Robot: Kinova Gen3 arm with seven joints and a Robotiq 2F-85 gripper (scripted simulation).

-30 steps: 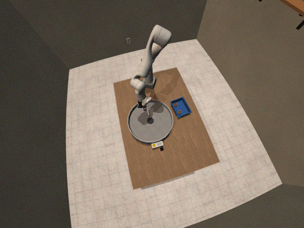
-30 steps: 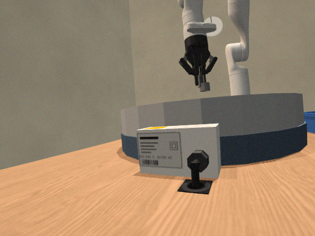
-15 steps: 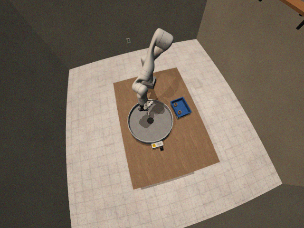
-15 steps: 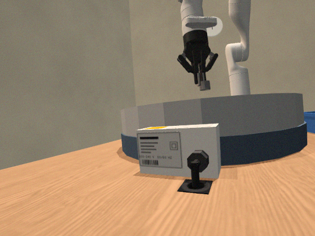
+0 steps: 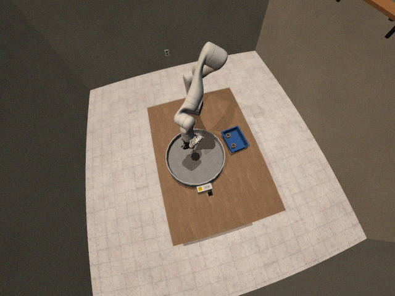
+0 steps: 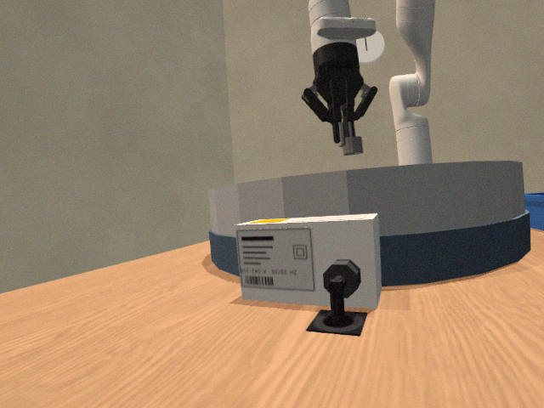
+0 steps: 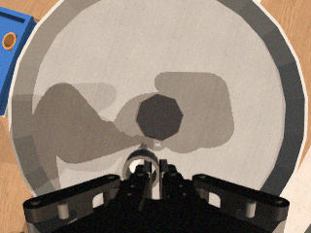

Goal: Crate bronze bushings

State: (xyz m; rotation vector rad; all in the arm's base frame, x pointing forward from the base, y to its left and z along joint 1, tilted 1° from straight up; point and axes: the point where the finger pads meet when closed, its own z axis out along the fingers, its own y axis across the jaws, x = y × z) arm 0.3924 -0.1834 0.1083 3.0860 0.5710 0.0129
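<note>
My hand is 60 mm short of the turning table, 10 mm to the right of it and 120 mm above it. From my hand the other things lie so: blue crate 30 mm ahead, 350 mm to the left, 150 mm below.
</note>
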